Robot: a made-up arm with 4 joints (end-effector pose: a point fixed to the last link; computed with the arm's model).
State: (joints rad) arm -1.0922 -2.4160 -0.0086 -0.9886
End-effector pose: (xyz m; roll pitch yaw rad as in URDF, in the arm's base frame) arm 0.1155 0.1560 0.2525 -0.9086 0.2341 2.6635
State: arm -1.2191 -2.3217 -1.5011 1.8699
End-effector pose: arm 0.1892 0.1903 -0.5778 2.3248 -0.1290 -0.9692
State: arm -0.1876 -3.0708 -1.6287 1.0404
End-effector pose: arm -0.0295 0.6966 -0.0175 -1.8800 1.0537 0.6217
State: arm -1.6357 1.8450 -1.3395 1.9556
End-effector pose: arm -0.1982 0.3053 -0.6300 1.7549 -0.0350 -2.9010
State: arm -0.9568 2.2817 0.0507 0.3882
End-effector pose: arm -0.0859 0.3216 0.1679 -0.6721 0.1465 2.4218
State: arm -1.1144 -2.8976 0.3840 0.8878
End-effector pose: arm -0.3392 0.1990 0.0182 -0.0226 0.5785 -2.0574
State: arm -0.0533 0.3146 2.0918 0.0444
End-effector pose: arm -0.1394 0.4626 -0.1883 1.9052 -0.0229 -2.1098
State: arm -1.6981 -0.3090 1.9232 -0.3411
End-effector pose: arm -0.1883 0.1492 -0.3833 2.4625 -1.0996 -2.6882
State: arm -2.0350 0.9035 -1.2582 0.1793
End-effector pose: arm 0.1994 0.2714 -0.0822 -1.9777 1.1783 -1.0036
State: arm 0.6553 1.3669 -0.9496 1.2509
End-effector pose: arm 0.0830 0.2682 0.4841 -0.9010 -0.6392 2.7742
